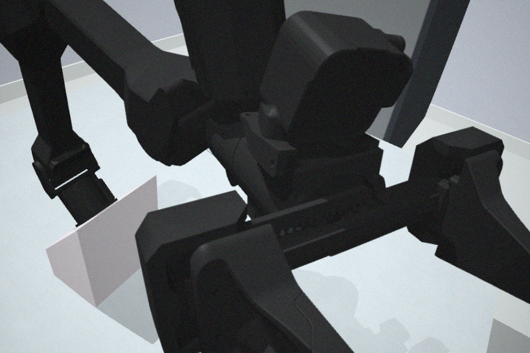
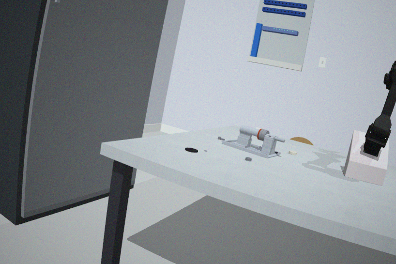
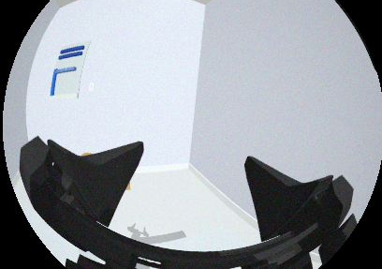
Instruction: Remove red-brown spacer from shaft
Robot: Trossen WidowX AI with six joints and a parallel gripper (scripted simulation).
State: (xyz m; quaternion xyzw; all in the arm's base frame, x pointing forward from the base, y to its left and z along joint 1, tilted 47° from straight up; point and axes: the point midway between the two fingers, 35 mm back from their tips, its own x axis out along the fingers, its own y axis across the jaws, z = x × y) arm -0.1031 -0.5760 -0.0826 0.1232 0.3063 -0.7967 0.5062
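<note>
Right now my gripper tip is 590 mm short of the grey shaft, 530 mm to the right of it and 410 mm above it. From my gripper tip the other things lie so: red-brown spacer 640 mm ahead, 530 mm to the left, 410 mm below; then cream ring 500 mm ahead, 350 mm to the left, 490 mm below; then grey spacer 610 mm ahead, 530 mm to the left, 410 mm below.
</note>
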